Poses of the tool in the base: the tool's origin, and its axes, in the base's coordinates. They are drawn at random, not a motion.
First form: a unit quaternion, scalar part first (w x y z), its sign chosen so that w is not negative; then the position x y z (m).
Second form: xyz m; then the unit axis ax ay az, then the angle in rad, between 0 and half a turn. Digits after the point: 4 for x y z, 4 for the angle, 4 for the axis.
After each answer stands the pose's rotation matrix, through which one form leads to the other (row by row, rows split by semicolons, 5 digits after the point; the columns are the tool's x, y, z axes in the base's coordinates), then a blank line. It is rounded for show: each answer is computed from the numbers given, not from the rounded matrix.
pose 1, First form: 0.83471 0.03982 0.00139 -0.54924 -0.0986 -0.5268 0.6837
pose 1, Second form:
-0.0986 -0.5268 0.6837 0.0723 0.0025 -0.9974 1.1664
0.39666 0.91703 -0.04142; -0.91681 0.39350 -0.06800; -0.04606 0.06495 0.99682

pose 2, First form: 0.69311 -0.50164 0.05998 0.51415 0.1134 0.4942 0.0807
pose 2, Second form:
0.1134 0.4942 0.0807 -0.6959 0.0832 0.7133 1.6100
0.46410 -0.77291 -0.43269; 0.65255 -0.03199 0.75707; -0.59899 -0.63371 0.48952

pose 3, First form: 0.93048 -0.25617 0.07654 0.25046 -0.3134 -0.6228 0.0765
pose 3, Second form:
-0.3134 -0.6228 0.0765 -0.6993 0.2089 0.6837 0.7502
0.86282 -0.50531 0.01412; 0.42688 0.74329 0.51506; -0.27076 -0.43838 0.85704

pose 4, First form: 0.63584 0.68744 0.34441 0.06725 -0.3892 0.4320 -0.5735
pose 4, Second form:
-0.3892 0.4320 -0.5735 0.8907 0.4462 0.0871 1.7634
0.75372 0.38800 0.53044; 0.55904 0.04581 -0.82787; -0.34552 0.92052 -0.18238

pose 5, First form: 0.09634 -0.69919 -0.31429 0.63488 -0.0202 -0.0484 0.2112
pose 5, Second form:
-0.0202 -0.0484 0.2112 -0.7025 -0.3158 0.6378 2.9486
-0.00370 0.31717 -0.94836; 0.56183 -0.78388 -0.26435; -0.82725 -0.53379 -0.17529

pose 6, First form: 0.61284 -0.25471 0.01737 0.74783 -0.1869 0.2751 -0.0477
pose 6, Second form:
-0.1869 0.2751 -0.0477 -0.3223 0.0220 0.9464 1.8223
-0.11910 -0.92545 -0.35967; 0.90775 -0.24825 0.33817; -0.40225 -0.28621 0.86964

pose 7, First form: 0.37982 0.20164 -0.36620 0.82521 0.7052 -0.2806 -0.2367
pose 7, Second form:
0.7052 -0.2806 -0.2367 0.2180 -0.3959 0.8921 2.3624
-0.63015 -0.77455 0.05461; 0.47918 -0.44327 -0.75756; 0.61097 -0.45121 0.65048

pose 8, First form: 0.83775 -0.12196 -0.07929 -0.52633 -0.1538 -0.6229 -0.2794
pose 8, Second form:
-0.1538 -0.6229 -0.2794 -0.2233 -0.1452 -0.9639 1.1553
0.43339 0.90120 -0.00447; -0.86252 0.41621 0.28781; 0.26123 -0.12088 0.95768

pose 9, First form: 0.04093 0.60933 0.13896 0.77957 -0.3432 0.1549 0.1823
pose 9, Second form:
-0.3432 0.1549 0.1823 0.6098 0.1391 0.7802 3.0597
-0.25408 0.10553 0.96141; 0.23316 -0.95803 0.16678; 0.93866 0.26654 0.21881

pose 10, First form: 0.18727 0.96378 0.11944 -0.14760 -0.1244 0.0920 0.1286
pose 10, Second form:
-0.1244 0.0920 0.1286 0.9811 0.1216 -0.1503 2.7648
0.92790 0.28551 -0.23977; 0.17495 -0.90133 -0.39624; -0.32925 0.32572 -0.88629

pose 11, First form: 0.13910 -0.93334 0.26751 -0.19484 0.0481 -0.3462 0.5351
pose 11, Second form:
0.0481 -0.3462 0.5351 -0.9425 0.2701 -0.1968 2.8625
0.78095 -0.44515 0.43813; -0.55356 -0.81818 0.15541; 0.28928 -0.36390 -0.88538

